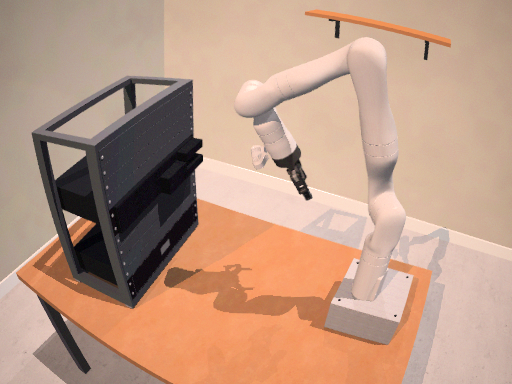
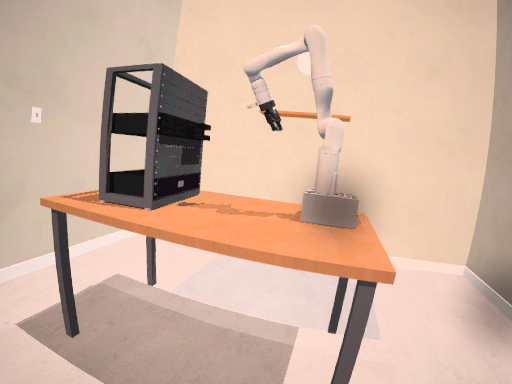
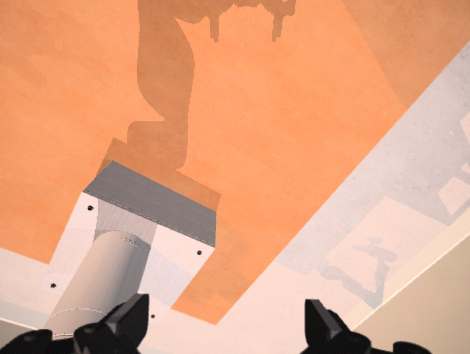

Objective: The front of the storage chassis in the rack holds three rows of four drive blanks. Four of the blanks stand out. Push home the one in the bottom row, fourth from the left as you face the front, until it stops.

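Seen in the pictures: gripper, fingertip midpoint: [image 1: 306,188] [image 2: 277,130] [image 3: 226,313]; arm's base, link origin: [image 1: 365,290] [image 2: 324,193] [image 3: 120,252].
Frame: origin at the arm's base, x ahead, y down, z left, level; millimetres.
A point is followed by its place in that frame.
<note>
The black storage chassis [image 1: 132,210] {x 589, y -230, z 351 mm} [image 2: 172,126] {x 593, y -232, z 340 mm} sits at mid height in the rack. Dark blanks stand out at the far end of its front, the right end as one faces it. An upper blank [image 1: 190,146] {x 656, y -277, z 40 mm} [image 2: 206,127] {x 643, y -260, z 43 mm} and a lower blank [image 1: 195,162] {x 646, y -217, z 30 mm} [image 2: 206,136] {x 646, y -213, z 32 mm} stick out there, one above the other. A further raised block [image 1: 171,178] {x 605, y -243, z 176 mm} stands beside them, towards the middle. The dark rows blend, so the edges of single blanks are hard to tell. My gripper [image 1: 307,196] {x 256, y -260, z -6 mm} [image 2: 276,128] {x 256, y -260, z -6 mm} [image 3: 226,313] {x 256, y -260, z -6 mm} is open and empty, high above the table, well apart from the chassis front, pointing down and away from it.
The grey rack [image 1: 107,210] {x 581, y -283, z 441 mm} [image 2: 154,135] {x 584, y -185, z 445 mm} stands on the orange table [image 1: 240,330] {x 266, y 119, z 273 mm} [image 2: 225,235] {x 187, y 119, z 482 mm}. A lower black unit [image 1: 150,262] {x 620, y 22, z 301 mm} [image 2: 170,186] {x 619, y 34, z 302 mm} with a light label sits at its bottom. My arm's base block [image 1: 360,320] {x -41, y 36, z 88 mm} [image 2: 330,210] {x -53, y 56, z 85 mm} [image 3: 155,205] {x 85, y 46, z 2 mm} stands at the other end. An orange shelf [image 1: 380,25] hangs on the wall.
</note>
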